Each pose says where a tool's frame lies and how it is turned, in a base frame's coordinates. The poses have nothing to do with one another.
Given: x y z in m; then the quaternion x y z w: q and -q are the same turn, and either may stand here.
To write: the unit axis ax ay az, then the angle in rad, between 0 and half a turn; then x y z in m. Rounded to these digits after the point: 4 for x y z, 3 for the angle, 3 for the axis.
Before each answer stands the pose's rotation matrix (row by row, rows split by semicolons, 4 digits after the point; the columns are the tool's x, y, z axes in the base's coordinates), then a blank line. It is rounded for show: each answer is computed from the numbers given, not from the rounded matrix.
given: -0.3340 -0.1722 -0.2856 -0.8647 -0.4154 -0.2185 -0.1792
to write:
0.5595 0.6400 0.5267; 0.7966 -0.5907 -0.1284; 0.2290 0.4914 -0.8403

0.879 0.422 0.222 2.781 -0.3340 -0.1722 -0.2856
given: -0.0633 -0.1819 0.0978 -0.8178 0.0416 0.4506 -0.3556
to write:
0.5905 0.2524 -0.7666; -0.3885 -0.7436 -0.5441; -0.7074 0.6191 -0.3410

0.875 -0.045 -0.482 2.414 -0.0633 -0.1819 0.0978
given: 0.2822 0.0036 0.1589 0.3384 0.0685 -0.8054 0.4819
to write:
-0.3066 0.8225 -0.4790; -0.7298 -0.5262 -0.4364; -0.6111 0.2158 0.7616

0.386 0.078 -0.919 2.136 0.2822 0.0036 0.1589
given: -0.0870 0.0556 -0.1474 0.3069 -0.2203 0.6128 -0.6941
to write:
0.1519 0.7155 0.6819; -0.9859 0.0606 0.1560; 0.0703 -0.6960 0.7146

-0.426 0.306 -0.851 1.607 -0.0870 0.0556 -0.1474
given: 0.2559 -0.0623 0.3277 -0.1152 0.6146 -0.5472 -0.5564
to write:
-0.3543 -0.7505 -0.5578; 0.4673 0.3746 -0.8008; 0.8100 -0.5444 0.2180

0.139 -0.740 0.659 1.962 0.2559 -0.0623 0.3277
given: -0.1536 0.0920 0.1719 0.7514 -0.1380 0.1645 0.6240
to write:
0.9078 -0.4126 0.0750; -0.0021 -0.1832 -0.9831; 0.4194 0.8923 -0.1672

0.962 -0.177 0.210 1.794 -0.1536 0.0920 0.1719
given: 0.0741 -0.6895 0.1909 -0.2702 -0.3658 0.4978 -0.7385
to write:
0.2368 0.9329 0.2713; -0.5376 0.3584 -0.7633; -0.8093 0.0349 0.5864

0.401 0.543 -0.738 1.480 0.0741 -0.6895 0.1909
